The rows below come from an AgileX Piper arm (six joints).
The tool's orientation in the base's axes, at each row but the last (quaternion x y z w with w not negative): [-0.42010 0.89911 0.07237 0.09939]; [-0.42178 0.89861 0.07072 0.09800]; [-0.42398 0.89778 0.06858 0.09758]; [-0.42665 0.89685 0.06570 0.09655]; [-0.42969 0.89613 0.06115 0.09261]
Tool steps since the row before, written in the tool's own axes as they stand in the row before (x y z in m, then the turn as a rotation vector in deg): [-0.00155 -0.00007 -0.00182 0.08 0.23 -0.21]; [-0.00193 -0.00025 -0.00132 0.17 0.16 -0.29]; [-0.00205 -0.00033 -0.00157 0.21 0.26 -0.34]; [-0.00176 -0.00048 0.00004 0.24 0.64 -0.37]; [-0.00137 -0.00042 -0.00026 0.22 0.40 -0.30]
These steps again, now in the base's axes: [0.00081 0.00072 0.00213 -0.25 0.04 0.20]; [0.00125 0.00100 0.00173 -0.26 -0.09 0.25]; [0.00135 0.00100 0.00199 -0.37 -0.06 0.29]; [0.00146 0.00103 0.00035 -0.69 0.15 0.33]; [0.00114 0.00073 0.00054 -0.48 0.03 0.26]
